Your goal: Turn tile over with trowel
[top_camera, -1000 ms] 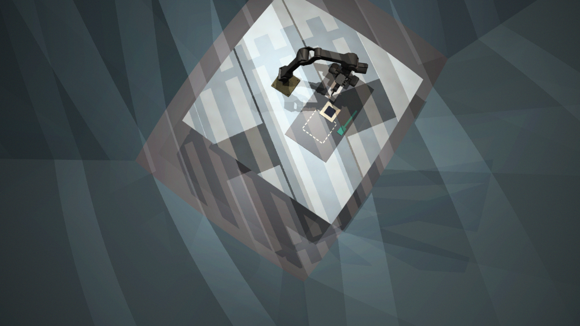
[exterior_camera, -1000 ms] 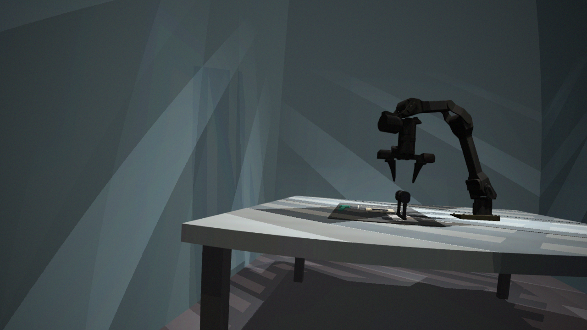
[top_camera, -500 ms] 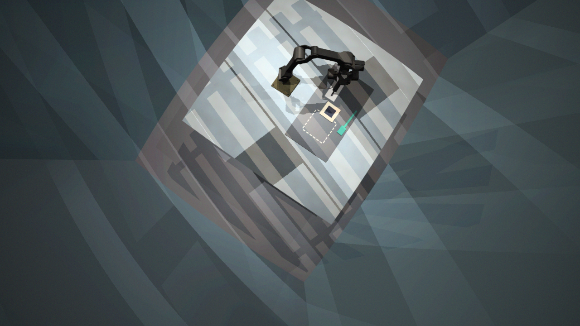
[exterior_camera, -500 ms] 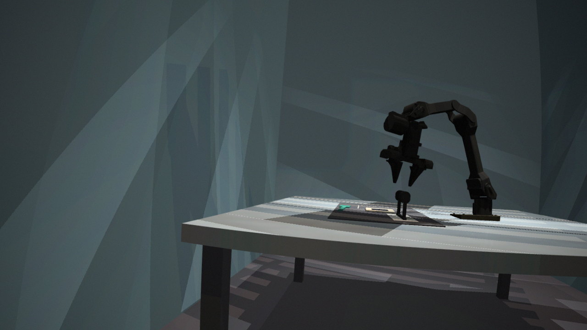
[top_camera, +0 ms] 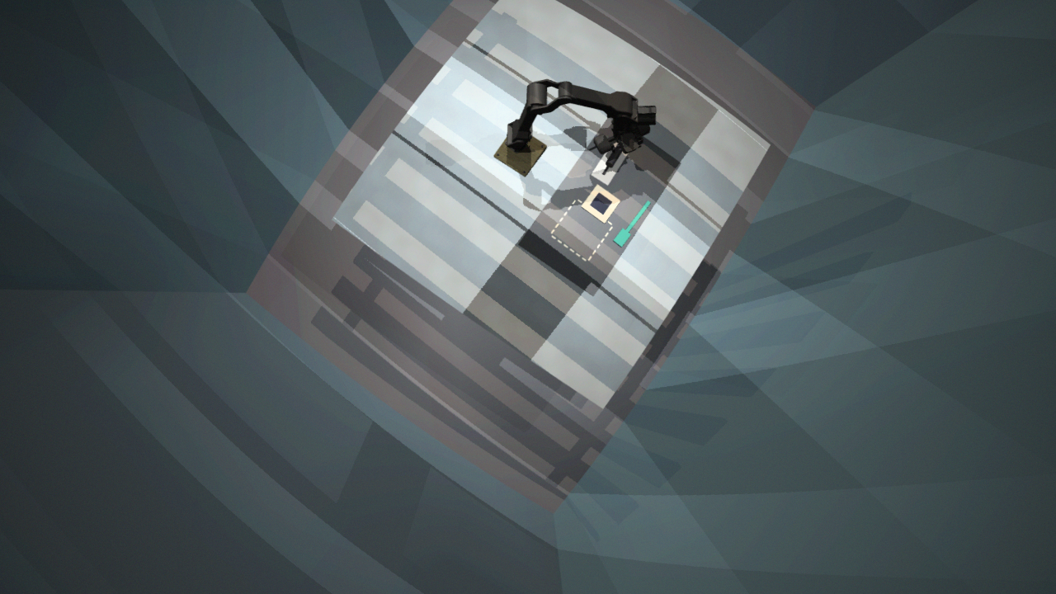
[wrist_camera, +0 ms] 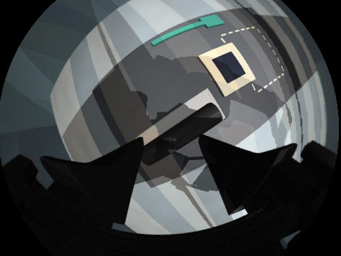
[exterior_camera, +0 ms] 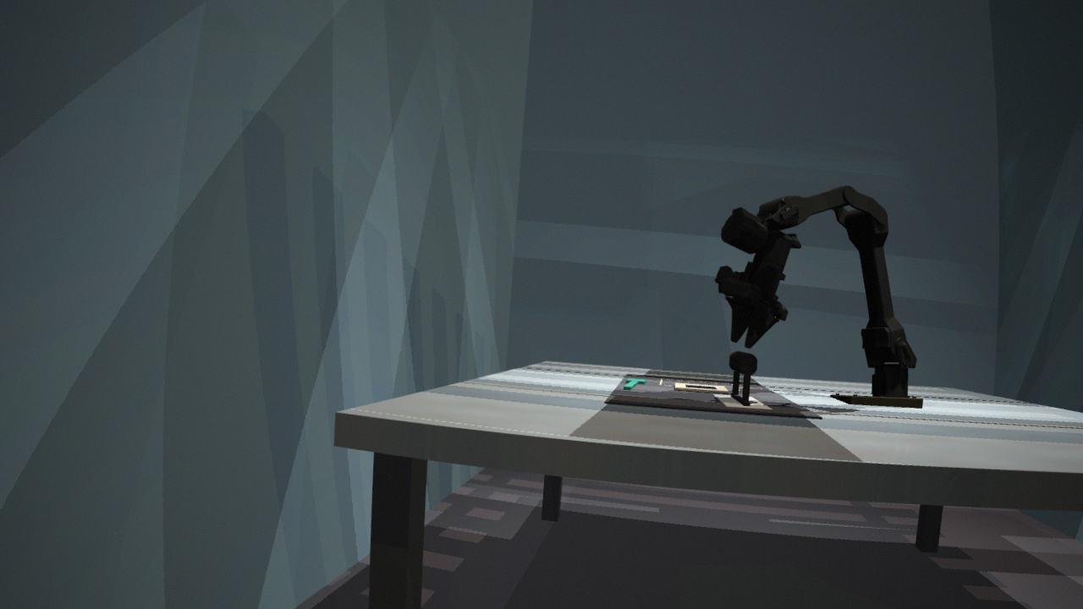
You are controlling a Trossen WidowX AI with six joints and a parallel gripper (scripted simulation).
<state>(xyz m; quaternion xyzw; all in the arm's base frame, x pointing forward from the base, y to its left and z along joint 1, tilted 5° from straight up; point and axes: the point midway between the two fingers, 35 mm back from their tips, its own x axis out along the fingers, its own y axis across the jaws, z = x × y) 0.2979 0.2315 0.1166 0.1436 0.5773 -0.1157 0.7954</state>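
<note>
The tile is 17 cm to the right of my gripper tip, 10 cm below it and 8 cm ahead of it. From my gripper tip the other things lie so: flat tool: 22 cm ahead, 16 cm to the right, 10 cm below; dark mat: 16 cm to the right, 12 cm below, 8 cm ahead.
</note>
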